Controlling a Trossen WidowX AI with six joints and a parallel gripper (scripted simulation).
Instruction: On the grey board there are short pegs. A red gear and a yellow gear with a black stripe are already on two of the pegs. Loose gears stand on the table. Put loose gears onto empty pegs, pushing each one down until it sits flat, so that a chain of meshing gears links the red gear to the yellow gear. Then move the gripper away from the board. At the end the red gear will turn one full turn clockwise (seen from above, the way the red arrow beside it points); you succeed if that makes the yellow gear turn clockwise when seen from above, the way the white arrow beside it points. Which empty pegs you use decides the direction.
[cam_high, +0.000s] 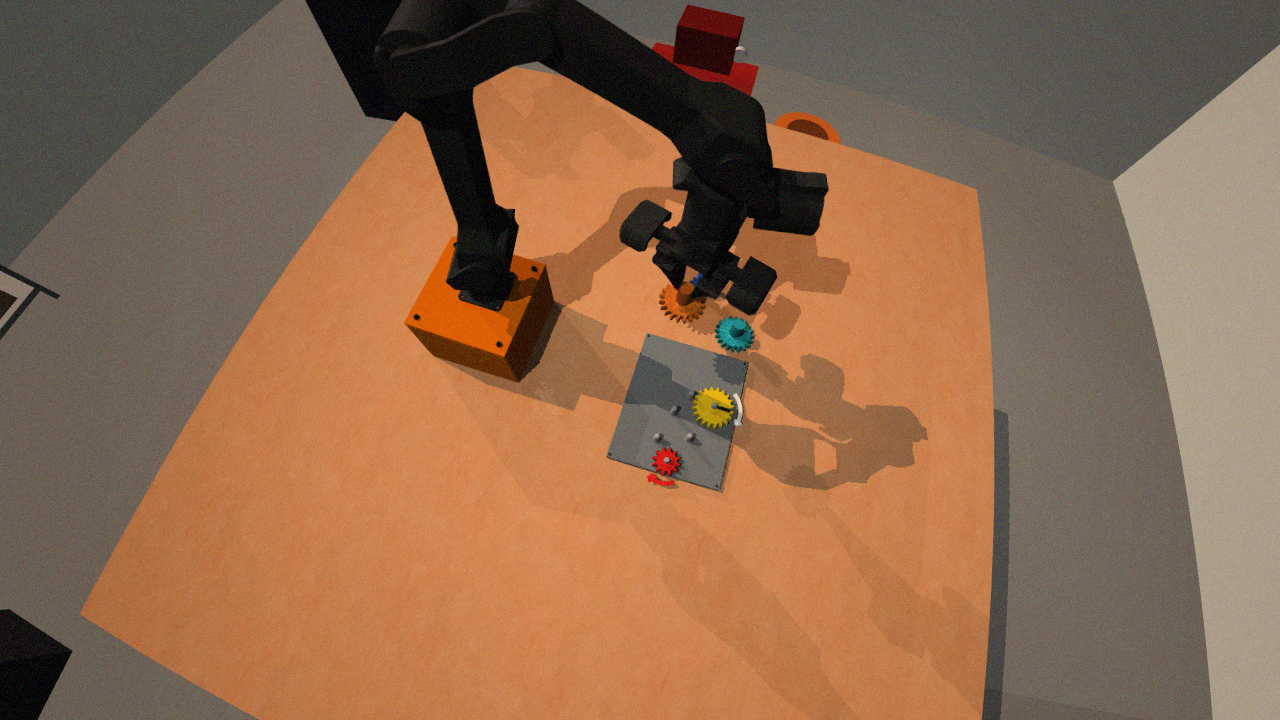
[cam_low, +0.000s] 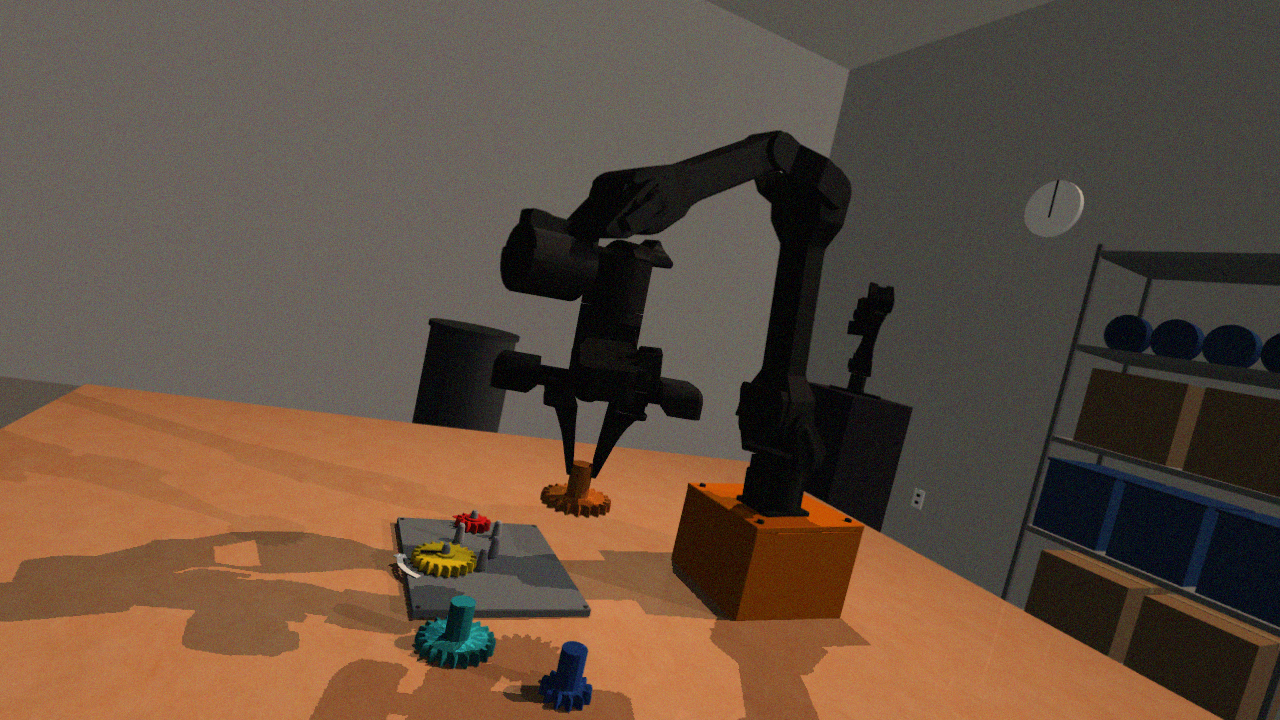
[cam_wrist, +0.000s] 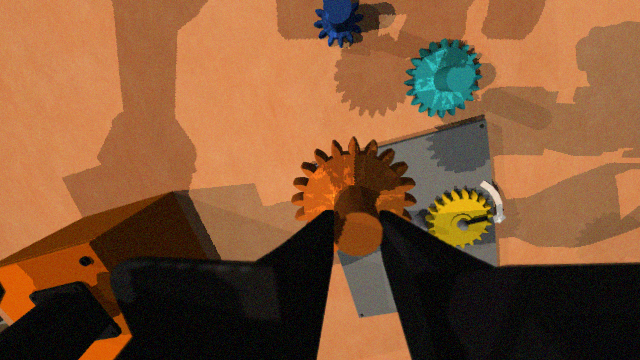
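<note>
The red gear lies 200 mm to the right of my gripper tip, 130 mm below it and 40 mm ahead of it. From my gripper tip the other things lie so: teal gear (130 mm below, 90 mm ahead, 40 mm to the left); then orange gear (10 mm below); then blue gear (130 mm below, 110 mm to the left, 20 mm ahead).
</note>
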